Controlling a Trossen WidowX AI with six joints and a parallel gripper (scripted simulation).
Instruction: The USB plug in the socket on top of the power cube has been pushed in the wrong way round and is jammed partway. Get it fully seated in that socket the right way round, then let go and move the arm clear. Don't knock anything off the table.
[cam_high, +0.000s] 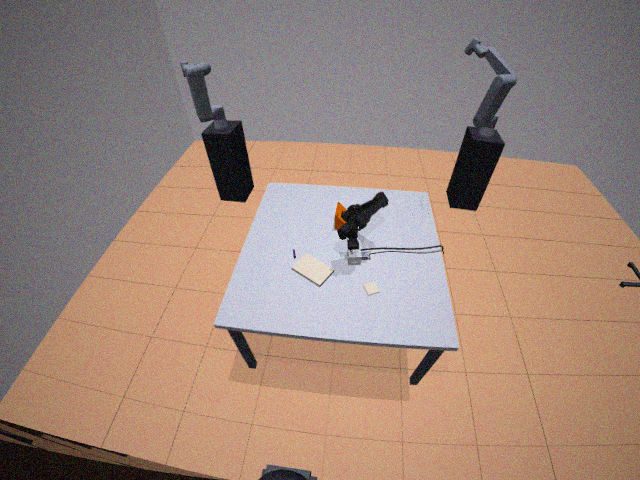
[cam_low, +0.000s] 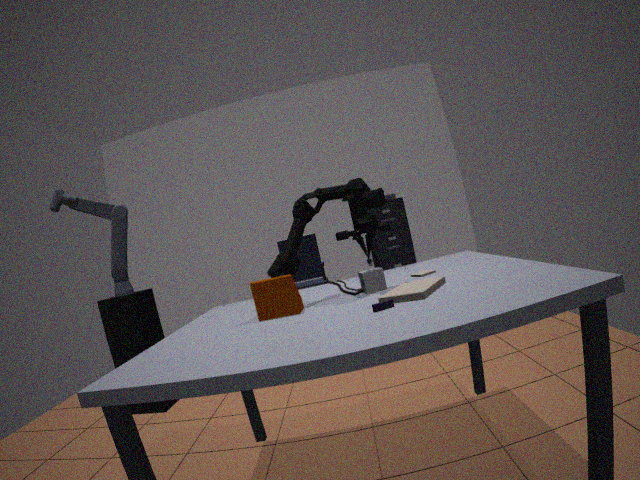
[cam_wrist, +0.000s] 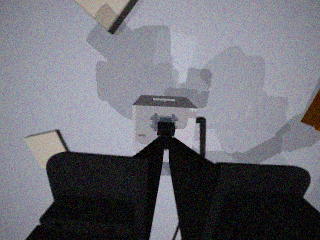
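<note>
My gripper tip is 2 cm above the dark USB plug. From my gripper tip the other things lie so: tan board 12 cm ahead, 21 cm to the right, 12 cm below; purple piece 1 cm ahead, 35 cm to the right, 12 cm below; tan pad 20 cm ahead, 14 cm to the left, 13 cm below.
</note>
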